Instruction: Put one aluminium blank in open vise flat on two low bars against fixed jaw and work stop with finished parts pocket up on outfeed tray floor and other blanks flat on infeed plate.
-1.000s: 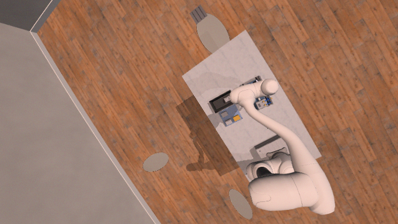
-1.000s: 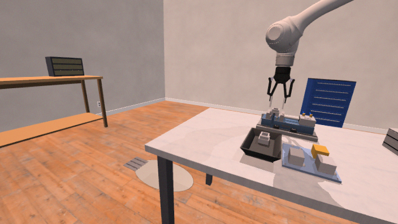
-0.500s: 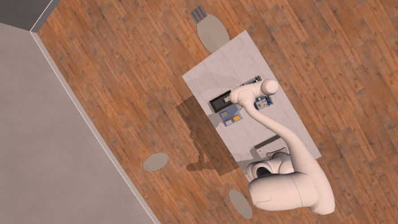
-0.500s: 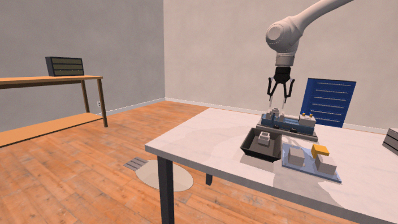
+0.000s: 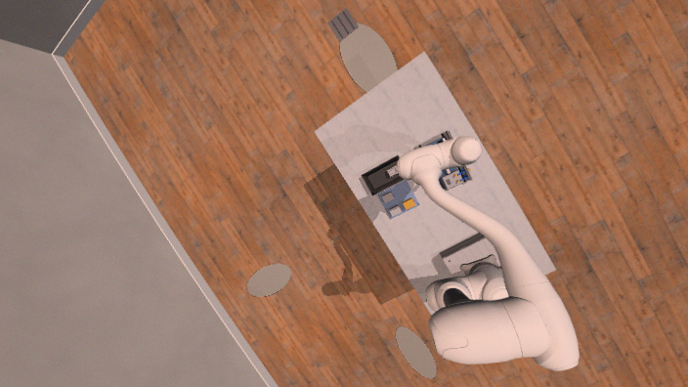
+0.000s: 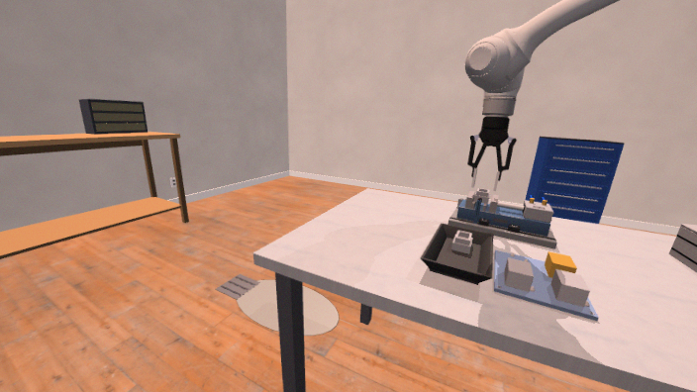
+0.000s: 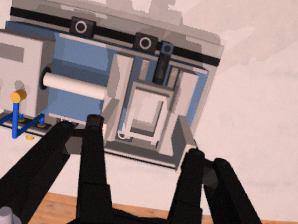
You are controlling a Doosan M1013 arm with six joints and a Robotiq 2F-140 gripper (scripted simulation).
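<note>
Now: hand 30 mm short of the fixed jaw and 70 mm above it. Also, from my hand: moving jaw (40 mm behind, 70 mm below); dark work stop rod (50 mm to the left, 60 mm below); piston rod (90 mm behind, 70 mm below).
</note>
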